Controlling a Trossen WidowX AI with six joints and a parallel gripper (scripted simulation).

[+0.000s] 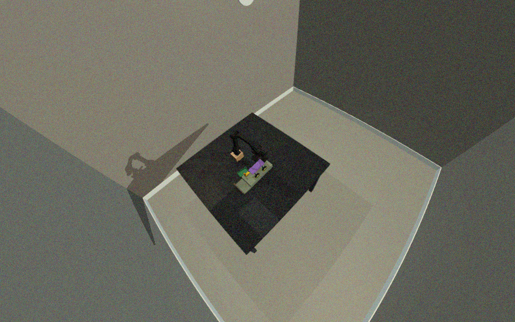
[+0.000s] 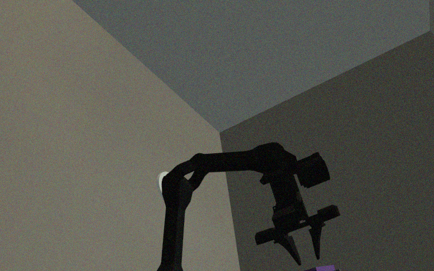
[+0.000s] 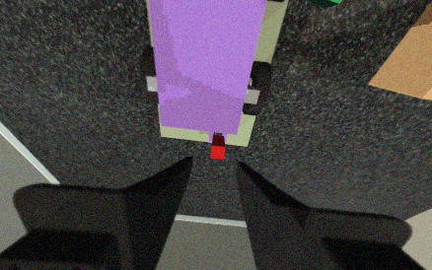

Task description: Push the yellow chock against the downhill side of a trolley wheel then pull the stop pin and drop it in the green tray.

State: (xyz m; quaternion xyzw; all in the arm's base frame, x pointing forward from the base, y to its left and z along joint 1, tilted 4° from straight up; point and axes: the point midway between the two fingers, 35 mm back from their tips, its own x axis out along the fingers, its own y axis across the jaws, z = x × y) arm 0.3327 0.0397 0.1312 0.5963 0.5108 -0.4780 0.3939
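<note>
Now: the red-headed stop pin 20 mm to the left of my gripper tip and 60 mm below it. From my gripper tip the other things lie so: green tray (140 mm behind, 180 mm to the right, 200 mm below); purple trolley (100 mm to the right, 80 mm below); yellow chock (70 mm behind, 200 mm to the right, 110 mm below).
</note>
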